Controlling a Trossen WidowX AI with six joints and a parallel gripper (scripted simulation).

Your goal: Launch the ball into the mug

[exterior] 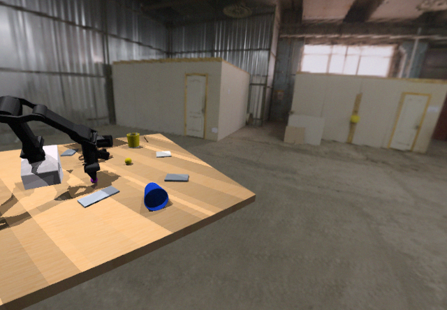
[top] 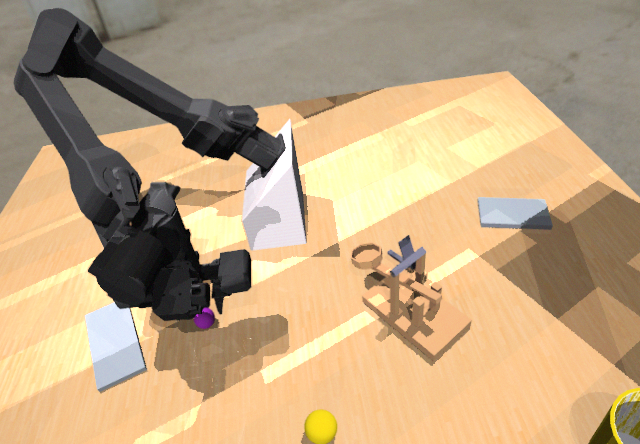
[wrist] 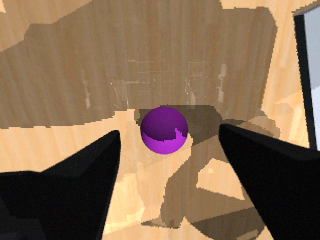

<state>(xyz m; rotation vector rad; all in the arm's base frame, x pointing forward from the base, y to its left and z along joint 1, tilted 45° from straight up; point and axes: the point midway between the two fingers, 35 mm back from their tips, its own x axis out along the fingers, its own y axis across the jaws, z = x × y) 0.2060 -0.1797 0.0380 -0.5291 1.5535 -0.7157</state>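
Right now my gripper tip is 10 mm above the purple ball. Also, from my gripper tip: yellow ball: 200 mm ahead, 140 mm to the left, 10 mm below; wooden catapult: 300 mm to the left, 20 mm ahead, 20 mm above; yellow mug: 460 mm to the left, 330 mm ahead.
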